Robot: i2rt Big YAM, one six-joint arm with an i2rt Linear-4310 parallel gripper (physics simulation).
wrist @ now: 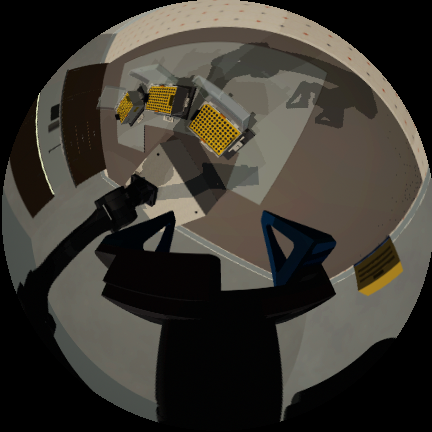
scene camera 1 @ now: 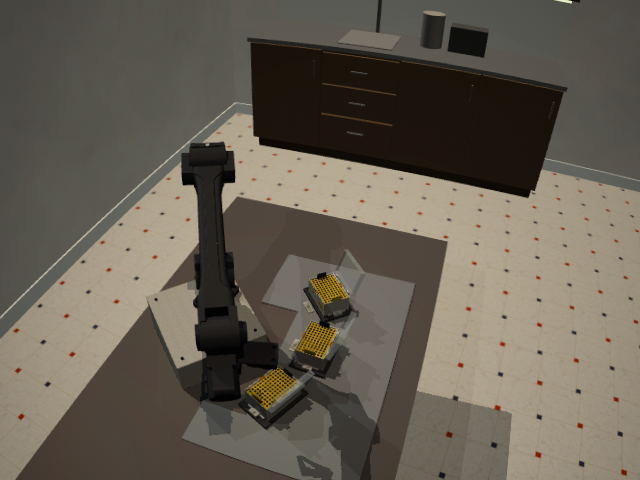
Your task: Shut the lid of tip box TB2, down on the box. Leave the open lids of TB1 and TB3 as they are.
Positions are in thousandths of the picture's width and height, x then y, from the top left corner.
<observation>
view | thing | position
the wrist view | my gripper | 503, 499
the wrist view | clear lid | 554, 270
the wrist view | clear lid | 358, 172
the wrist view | grey mat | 647, 209
</observation>
